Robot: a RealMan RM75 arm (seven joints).
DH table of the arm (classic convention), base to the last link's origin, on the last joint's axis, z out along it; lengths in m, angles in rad. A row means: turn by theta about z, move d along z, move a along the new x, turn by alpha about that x. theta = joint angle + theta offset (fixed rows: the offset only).
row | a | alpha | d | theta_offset
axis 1 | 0 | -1.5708 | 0.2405 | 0
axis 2 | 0 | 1.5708 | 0 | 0
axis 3 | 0 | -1.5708 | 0.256 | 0
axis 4 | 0 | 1.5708 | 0 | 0
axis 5 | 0 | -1.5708 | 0.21 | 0
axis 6 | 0 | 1.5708 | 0 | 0
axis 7 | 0 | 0 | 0.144 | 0
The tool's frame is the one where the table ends.
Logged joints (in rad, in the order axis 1, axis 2, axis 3, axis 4, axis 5, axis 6, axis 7), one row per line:
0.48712, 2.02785, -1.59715, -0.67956, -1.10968, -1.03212, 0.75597
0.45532, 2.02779, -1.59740, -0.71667, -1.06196, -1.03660, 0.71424
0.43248, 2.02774, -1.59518, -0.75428, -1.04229, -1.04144, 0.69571
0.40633, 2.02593, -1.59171, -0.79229, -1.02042, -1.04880, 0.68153
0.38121, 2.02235, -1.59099, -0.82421, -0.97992, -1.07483, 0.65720
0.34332, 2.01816, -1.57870, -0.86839, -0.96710, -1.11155, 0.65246
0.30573, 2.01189, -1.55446, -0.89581, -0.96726, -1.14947, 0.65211
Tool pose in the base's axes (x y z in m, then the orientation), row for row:
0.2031, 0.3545, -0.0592, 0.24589, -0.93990, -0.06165, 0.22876
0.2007, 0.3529, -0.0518, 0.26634, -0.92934, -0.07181, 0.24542
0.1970, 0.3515, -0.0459, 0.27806, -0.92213, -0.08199, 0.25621
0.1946, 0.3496, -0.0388, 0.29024, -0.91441, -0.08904, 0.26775
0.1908, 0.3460, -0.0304, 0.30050, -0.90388, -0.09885, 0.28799
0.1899, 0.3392, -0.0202, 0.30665, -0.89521, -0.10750, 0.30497
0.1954, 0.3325, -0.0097, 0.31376, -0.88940, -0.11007, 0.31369
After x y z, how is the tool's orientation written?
As a quaternion, w x y z.
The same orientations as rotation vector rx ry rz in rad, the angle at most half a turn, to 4 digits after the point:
-2.5645, -0.1682, 0.6242
-2.5092, -0.1939, 0.6626
-2.4749, -0.2201, 0.6876
-2.4392, -0.2375, 0.7142
-2.3987, -0.2623, 0.7643
-2.3685, -0.2844, 0.8069
-2.3448, -0.2902, 0.8270

